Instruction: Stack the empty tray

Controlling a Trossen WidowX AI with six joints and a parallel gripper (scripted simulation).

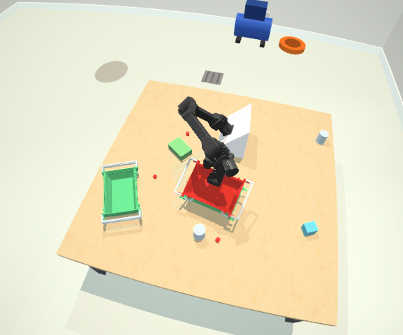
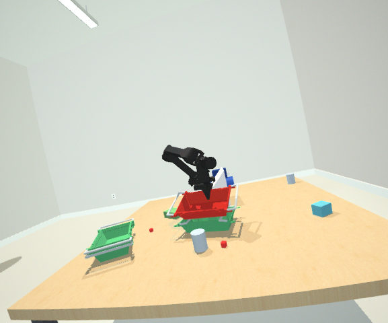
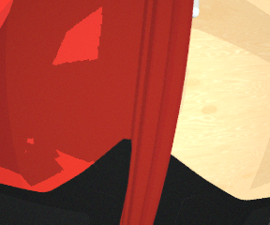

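The red tray lies 7 cm ahead of my gripper tip, 1 cm to the right of it and 1 cm above it. From my gripper tip the other things lie so: cyan cube (49 cm to the left, 10 cm below, 8 cm ahead); flat green block (27 cm to the right, 18 cm behind, 10 cm below).
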